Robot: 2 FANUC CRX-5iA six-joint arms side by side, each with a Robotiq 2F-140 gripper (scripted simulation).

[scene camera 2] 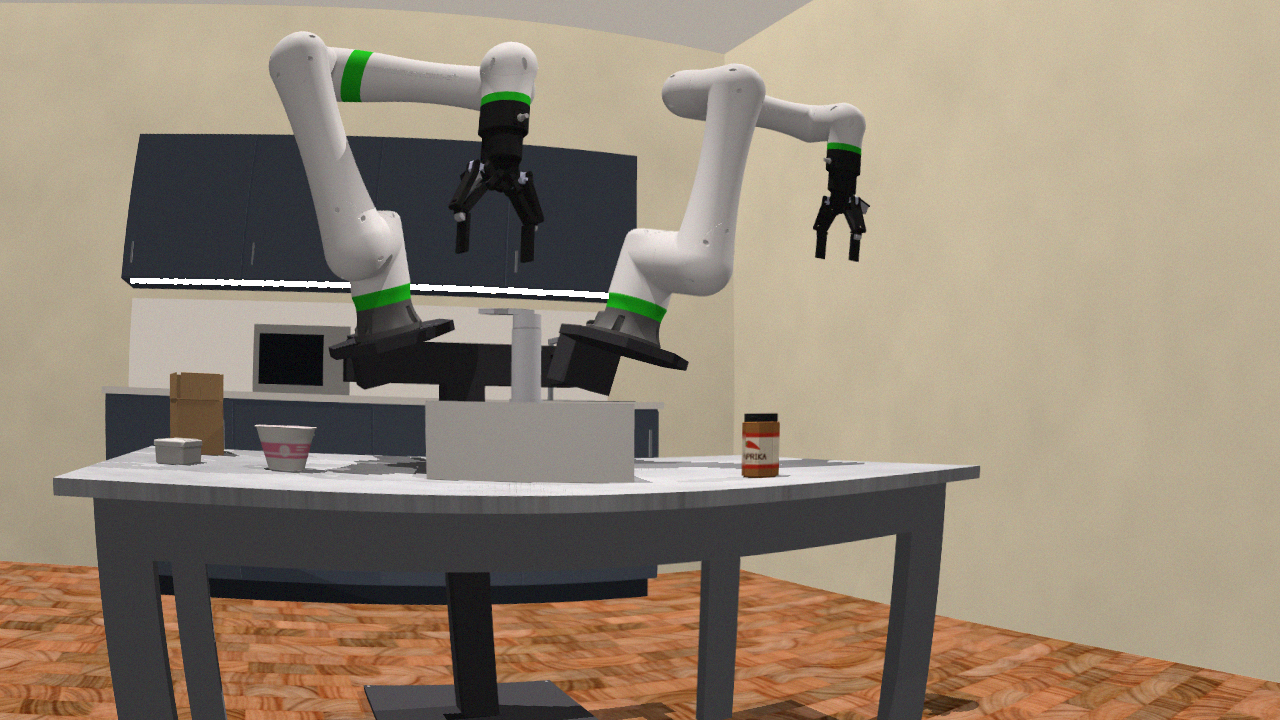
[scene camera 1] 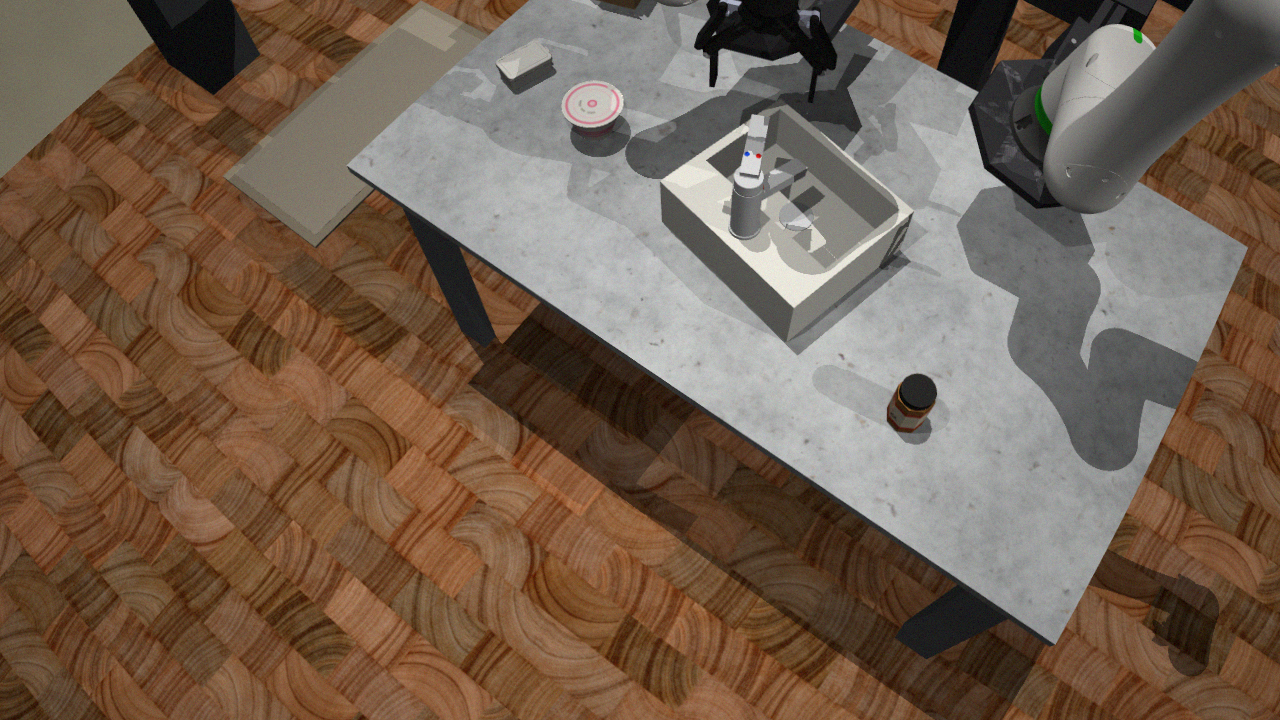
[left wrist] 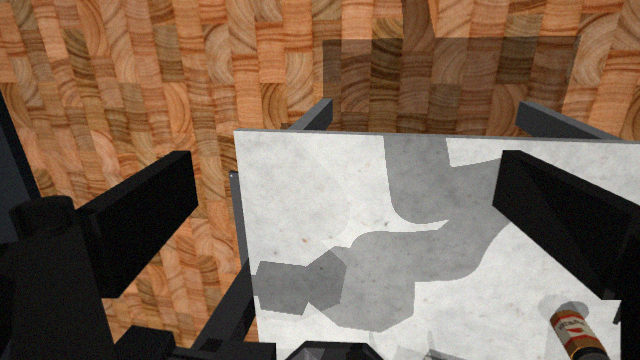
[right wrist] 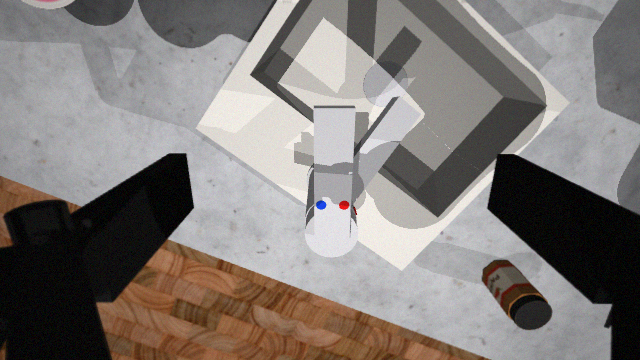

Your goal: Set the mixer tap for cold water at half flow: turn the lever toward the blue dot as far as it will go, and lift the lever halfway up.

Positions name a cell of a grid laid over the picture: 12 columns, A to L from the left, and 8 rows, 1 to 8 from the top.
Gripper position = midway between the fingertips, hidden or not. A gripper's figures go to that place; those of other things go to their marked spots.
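The left gripper (scene camera 2: H3) is 2.19 m from the lens, and the right gripper (scene camera 2: E3) is 1.51 m from the lens. A paprika jar (scene camera 2: H5) stands 1.48 m from the lens.
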